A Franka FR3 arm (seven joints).
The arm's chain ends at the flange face. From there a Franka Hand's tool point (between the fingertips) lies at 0.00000 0.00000 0.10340 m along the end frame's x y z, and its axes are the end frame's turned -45 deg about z.
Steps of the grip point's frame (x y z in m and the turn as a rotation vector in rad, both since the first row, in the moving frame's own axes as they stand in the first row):
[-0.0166 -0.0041 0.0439 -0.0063 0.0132 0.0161]
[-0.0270 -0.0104 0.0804 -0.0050 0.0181 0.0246]
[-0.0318 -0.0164 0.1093 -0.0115 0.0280 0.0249]
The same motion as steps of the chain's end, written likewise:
[-0.0161 0.0093 0.0439 0.0049 0.0138 0.0161]
[-0.0281 0.0127 0.0804 0.0093 0.0163 0.0246]
[-0.0370 0.0121 0.1093 0.0117 0.0279 0.0249]

